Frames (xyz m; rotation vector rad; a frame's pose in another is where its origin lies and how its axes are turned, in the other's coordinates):
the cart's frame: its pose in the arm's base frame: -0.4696 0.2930 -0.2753 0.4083 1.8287 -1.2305
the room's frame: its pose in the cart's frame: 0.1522 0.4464 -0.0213 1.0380 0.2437 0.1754
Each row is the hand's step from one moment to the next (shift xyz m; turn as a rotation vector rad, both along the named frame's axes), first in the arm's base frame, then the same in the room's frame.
Working: the arm's base frame: its pose in the room's frame: -0.7240 0.2061 0.4130 -1.2925 -1.1515 1.9937

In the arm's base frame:
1: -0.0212 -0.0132 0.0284 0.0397 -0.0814 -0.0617
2: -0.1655 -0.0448 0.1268 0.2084 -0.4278 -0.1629
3: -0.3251 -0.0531 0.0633 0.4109 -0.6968 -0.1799
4: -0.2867 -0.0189 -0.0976 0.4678 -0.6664 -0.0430
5: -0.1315 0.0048 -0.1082 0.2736 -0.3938 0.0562
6: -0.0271 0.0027 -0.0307 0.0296 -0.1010 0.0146
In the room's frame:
1: -0.0171 -0.0202 0.0270 0.0357 0.0963 0.0383
2: -0.0455 -0.1516 0.1429 0.0419 0.4440 0.2327
3: 0.0797 -0.2449 0.2150 -0.0394 0.7450 0.3608
4: 0.2099 -0.1717 0.1361 -0.1862 0.7202 0.3338
5: 0.1541 -0.0615 0.0387 -0.1826 0.3922 0.2144
6: 0.0394 -0.0103 0.0049 -0.0297 0.0695 0.0747

